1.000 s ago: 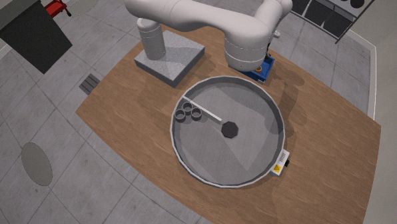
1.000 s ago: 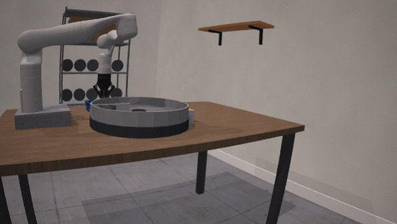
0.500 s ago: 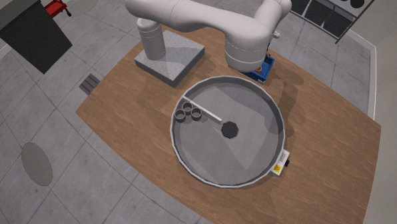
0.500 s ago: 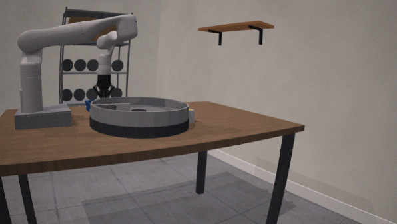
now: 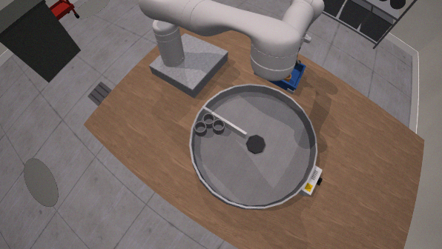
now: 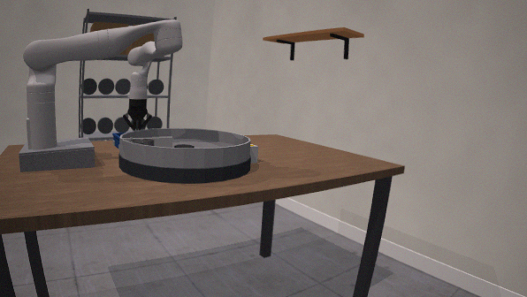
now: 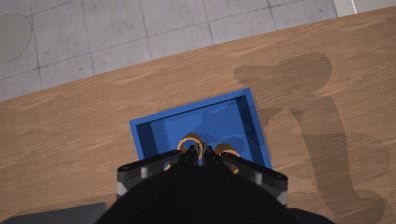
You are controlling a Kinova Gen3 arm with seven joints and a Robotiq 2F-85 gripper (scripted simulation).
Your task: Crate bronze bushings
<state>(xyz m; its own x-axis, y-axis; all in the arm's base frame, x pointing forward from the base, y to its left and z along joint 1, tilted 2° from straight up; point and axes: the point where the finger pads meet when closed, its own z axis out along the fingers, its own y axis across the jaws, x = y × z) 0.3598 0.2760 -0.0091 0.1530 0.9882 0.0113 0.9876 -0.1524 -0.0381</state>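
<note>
Now: hand 30 mm above the blue crate. Round my hand: grey turning table: 110 mm ahead, 360 mm to the right.
</note>
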